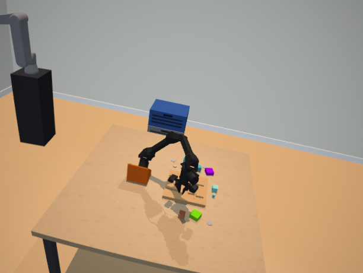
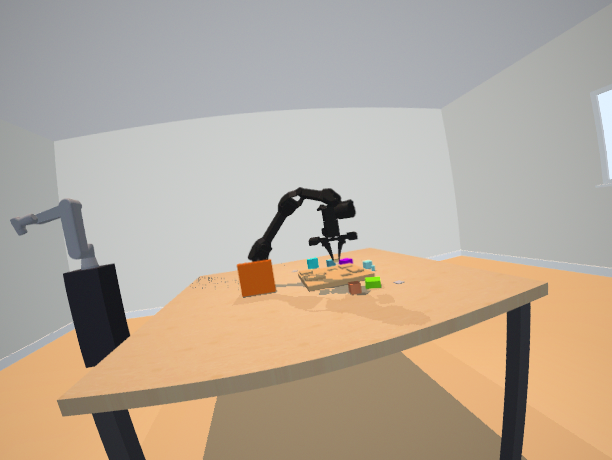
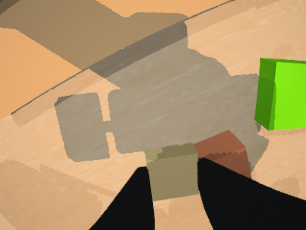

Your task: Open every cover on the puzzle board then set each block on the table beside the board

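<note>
Now: gripper tip 4 cm short of the wooden puzzle board, 21 cm to the right of it and 10 cm above it. The rest, counted from my gripper tip: brown block (3 cm ahead, 8 cm to the right, 10 cm below); green block (12 cm ahead, 6 cm to the right, 10 cm below); light cyan block (26 cm ahead, 22 cm to the left, 10 cm below).
</note>
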